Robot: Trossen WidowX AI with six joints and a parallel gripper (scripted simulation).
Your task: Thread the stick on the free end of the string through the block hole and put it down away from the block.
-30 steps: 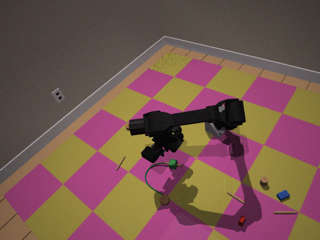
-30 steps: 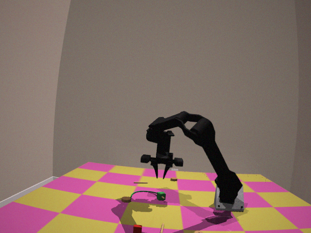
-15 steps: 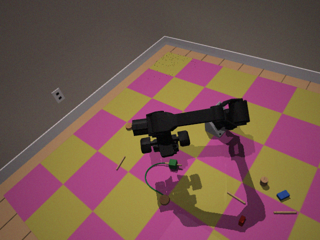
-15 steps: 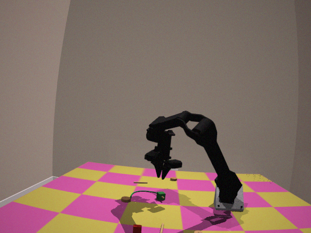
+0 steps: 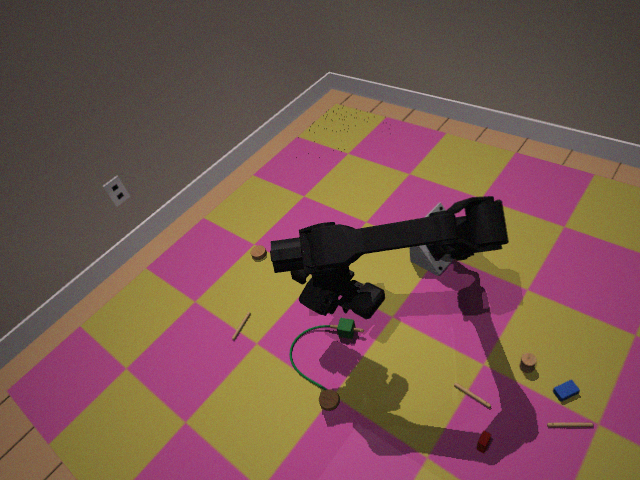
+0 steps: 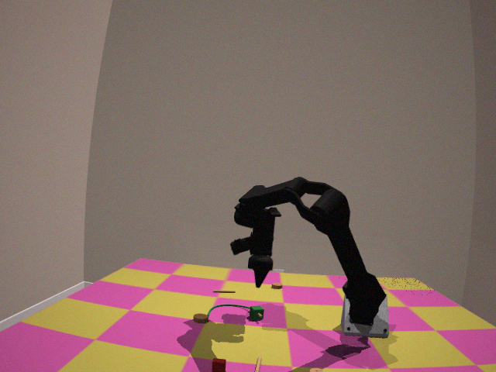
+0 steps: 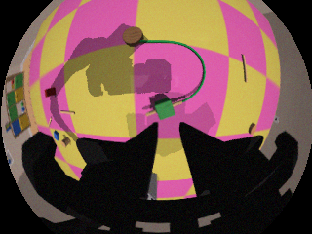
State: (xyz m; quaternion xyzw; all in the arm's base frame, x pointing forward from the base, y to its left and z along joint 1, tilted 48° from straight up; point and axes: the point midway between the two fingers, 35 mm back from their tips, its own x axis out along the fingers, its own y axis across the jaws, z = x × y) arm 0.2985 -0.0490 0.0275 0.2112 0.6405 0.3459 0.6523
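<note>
Now: the green block 80 mm below my gripper tip. Round my gripper tip: round wooden button: 130 mm ahead, 90 mm to the left, 90 mm below; then thin wooden stick: 80 mm below, 10 mm to the right; then red block: 350 mm to the left, 80 mm below.
</note>
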